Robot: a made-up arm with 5 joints.
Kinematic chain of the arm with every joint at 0, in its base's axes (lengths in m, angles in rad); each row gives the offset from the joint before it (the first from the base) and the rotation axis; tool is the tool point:
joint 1: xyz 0 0 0.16 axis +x
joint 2: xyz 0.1 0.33 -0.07 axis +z
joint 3: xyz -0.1 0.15 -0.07 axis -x
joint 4: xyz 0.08 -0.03 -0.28 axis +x
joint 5: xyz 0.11 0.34 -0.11 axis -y
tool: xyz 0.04 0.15 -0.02
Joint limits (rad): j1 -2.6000..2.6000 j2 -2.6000..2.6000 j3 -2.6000..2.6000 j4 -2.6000..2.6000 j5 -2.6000..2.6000
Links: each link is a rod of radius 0.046 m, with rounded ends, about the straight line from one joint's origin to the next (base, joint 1, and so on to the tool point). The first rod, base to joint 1, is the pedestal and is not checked.
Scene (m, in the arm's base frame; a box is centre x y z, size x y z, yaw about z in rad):
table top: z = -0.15
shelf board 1: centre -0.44 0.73 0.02 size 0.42 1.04 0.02 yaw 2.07
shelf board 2: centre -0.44 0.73 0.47 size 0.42 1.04 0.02 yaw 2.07
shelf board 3: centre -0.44 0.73 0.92 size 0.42 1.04 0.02 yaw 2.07
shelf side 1: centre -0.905 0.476 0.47 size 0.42 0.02 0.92 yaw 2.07
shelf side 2: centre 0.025 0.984 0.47 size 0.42 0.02 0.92 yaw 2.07
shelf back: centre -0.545 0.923 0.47 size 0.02 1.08 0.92 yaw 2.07
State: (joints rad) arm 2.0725 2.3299 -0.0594 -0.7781 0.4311
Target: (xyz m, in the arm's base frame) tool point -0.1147 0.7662 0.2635
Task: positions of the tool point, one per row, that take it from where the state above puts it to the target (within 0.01 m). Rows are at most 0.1 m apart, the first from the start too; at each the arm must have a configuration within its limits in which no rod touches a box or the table.
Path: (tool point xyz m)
1: -0.2705 0.6097 0.6824
2: -0.2354 0.5451 0.6834
3: -0.2022 0.4724 0.6723
4: -0.1402 0.4994 0.6371
5: -0.0855 0.5181 0.5831
6: -0.0407 0.5272 0.5148
7: -0.0070 0.5267 0.4366
8: 0.0159 0.5178 0.3520
9: 0.0293 0.5020 0.2635
10: 0.0225 0.5502 0.2938
11: 0.0055 0.6075 0.3106
12: -0.0231 0.6676 0.3119
13: -0.0636 0.7230 0.2962
14: -0.1147 0.7662 0.2635

